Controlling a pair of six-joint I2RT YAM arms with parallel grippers.
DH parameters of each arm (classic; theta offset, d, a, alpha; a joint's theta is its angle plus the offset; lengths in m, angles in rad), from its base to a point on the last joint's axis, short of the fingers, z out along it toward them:
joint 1: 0 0.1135 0.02 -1.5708
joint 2: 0 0 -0.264 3.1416
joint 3: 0.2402 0 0.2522 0
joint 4: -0.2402 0 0.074 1.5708
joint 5: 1.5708 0 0 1.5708
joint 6: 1.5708 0.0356 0 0
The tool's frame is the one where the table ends.
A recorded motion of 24 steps. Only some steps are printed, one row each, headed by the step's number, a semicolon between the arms.
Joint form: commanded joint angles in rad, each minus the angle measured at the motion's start. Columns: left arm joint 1, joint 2, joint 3, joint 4, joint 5, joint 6; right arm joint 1, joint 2, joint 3, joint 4, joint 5, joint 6.
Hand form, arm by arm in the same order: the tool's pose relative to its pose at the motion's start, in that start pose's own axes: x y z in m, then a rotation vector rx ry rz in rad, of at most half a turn. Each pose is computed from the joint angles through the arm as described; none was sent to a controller.
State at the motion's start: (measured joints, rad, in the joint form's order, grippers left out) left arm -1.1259 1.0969 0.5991 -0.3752 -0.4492 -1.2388; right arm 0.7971 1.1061 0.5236 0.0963 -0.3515 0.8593
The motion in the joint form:
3: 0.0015 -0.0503 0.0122 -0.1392 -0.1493 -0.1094; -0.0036 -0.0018 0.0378 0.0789 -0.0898 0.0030
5: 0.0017 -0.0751 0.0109 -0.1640 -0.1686 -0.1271; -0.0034 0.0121 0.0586 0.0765 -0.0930 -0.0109
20: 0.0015 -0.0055 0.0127 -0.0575 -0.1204 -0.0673; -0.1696 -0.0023 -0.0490 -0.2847 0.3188 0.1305
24: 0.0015 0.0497 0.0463 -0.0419 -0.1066 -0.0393; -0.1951 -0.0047 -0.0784 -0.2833 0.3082 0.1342
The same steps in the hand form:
3: -0.0076 0.0115 -0.0115 -0.1056 -0.1261 -0.0718; -0.0119 0.0188 -0.0029 -0.1397 -0.0061 -0.0414
5: -0.0096 0.0143 -0.0159 -0.1105 -0.1455 -0.0882; -0.0156 0.0224 -0.0012 -0.1449 -0.0072 -0.0573
20: -0.0050 0.0036 -0.0029 -0.0690 -0.1057 -0.0491; 0.0004 -0.0645 -0.0209 0.5181 -0.1755 0.2931
24: -0.0048 -0.0061 0.0032 -0.0714 -0.0899 -0.0185; 0.0048 -0.0744 -0.0236 0.5393 -0.1705 0.3205

